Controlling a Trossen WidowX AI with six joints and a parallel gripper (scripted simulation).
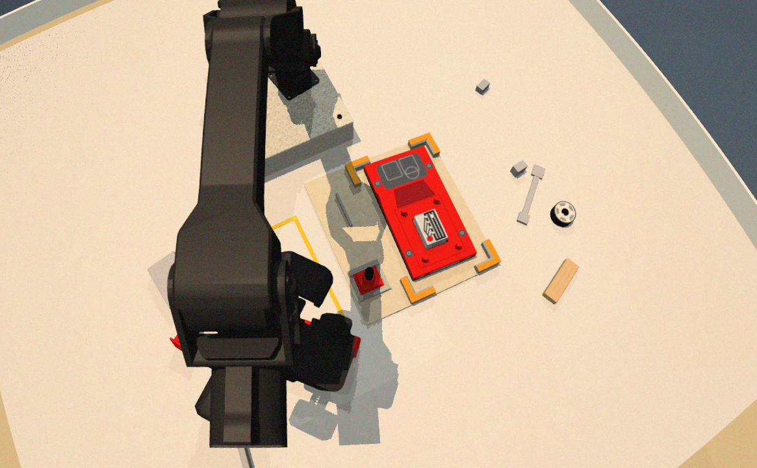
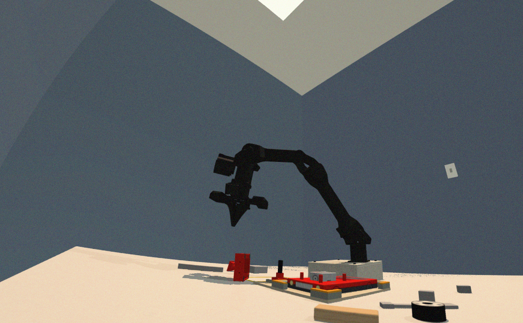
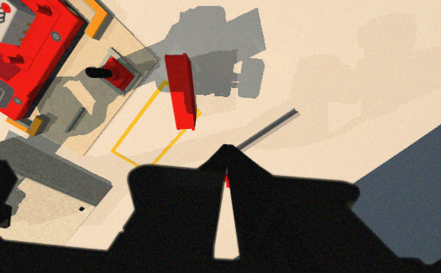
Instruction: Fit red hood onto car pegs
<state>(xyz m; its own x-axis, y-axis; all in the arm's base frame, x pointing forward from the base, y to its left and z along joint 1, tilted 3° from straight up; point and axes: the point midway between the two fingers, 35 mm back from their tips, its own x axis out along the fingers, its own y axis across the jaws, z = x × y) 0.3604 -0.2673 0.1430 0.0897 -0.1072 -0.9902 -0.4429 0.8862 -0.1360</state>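
The red hood lies 6 cm to the left of my gripper tip and 11 cm below it. Round my gripper tip: grey engine block (3 cm behind, 29 cm to the left, 12 cm below); then red-based black knob (3 cm behind, 16 cm to the left, 11 cm below); then grey bar (2 cm ahead, 11 cm to the right, 14 cm below).
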